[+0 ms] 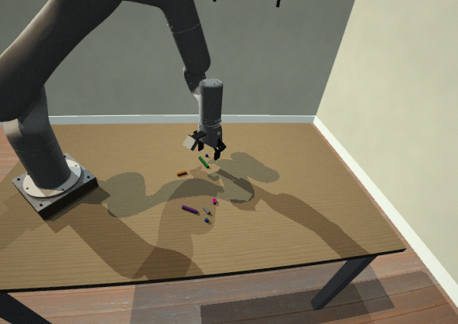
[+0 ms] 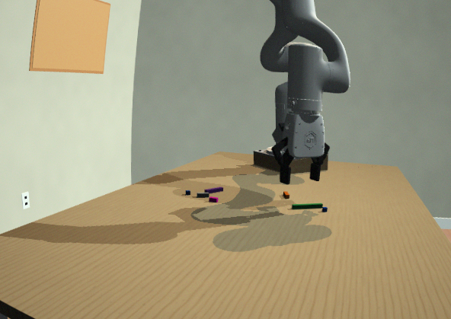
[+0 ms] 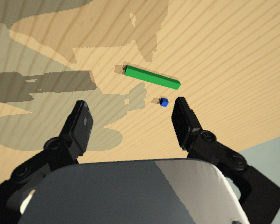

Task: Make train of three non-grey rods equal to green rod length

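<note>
The green rod is 2 cm behind my hand, 2 cm to the left of it and 7 cm below it. Round my hand: grey rod: 2 cm behind, 25 cm to the right, 7 cm below; orange rod: 12 cm behind, 5 cm to the right, 7 cm below; magenta rod: 2 cm ahead, 21 cm to the right, 7 cm below.
</note>
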